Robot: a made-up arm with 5 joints.
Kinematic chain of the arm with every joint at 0, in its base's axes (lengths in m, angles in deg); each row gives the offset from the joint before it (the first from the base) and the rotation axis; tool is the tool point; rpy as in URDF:
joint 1: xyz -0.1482 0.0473 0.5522 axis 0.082 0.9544 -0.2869
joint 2: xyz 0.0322 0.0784 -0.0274 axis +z
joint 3: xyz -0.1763 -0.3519 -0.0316 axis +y
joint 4: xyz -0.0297 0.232 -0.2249 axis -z
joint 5: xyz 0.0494 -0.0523 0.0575 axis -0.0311 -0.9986 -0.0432
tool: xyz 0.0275 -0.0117 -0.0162 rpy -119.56 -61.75 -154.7
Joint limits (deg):
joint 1: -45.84..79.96
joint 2: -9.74..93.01
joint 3: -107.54..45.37
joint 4: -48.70..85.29
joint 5: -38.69..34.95
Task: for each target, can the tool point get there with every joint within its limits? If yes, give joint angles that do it. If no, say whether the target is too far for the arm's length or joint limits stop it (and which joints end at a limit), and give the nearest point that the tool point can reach.
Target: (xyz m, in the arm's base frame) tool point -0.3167 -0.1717 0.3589
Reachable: yes | joints 20.92 34.73 33.73 16.98 -13.81
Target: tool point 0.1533 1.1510 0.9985
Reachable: no: too far | nearest point 0.0293 0.2145 0.6647 | short by 1.002 m
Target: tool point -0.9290 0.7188 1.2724
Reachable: no: too far | nearest point -0.4166 0.1334 0.8296 | short by 0.895 m
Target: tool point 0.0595 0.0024 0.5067
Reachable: yes | joints -7.86 47.92 -85.94 30.18 -16.76
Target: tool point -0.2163 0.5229 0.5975
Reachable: no: joint limits stop it (at a limit: joint 1, joint 2, joint 4, joint 5) | nearest point -0.0564 0.1872 0.6261 | short by 0.373 m
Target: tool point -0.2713 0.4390 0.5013
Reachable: no: joint limits stop it (at a limit: joint 1, joint 2, joint 4) | nearest point -0.2188 0.1468 0.3685 | short by 0.325 m
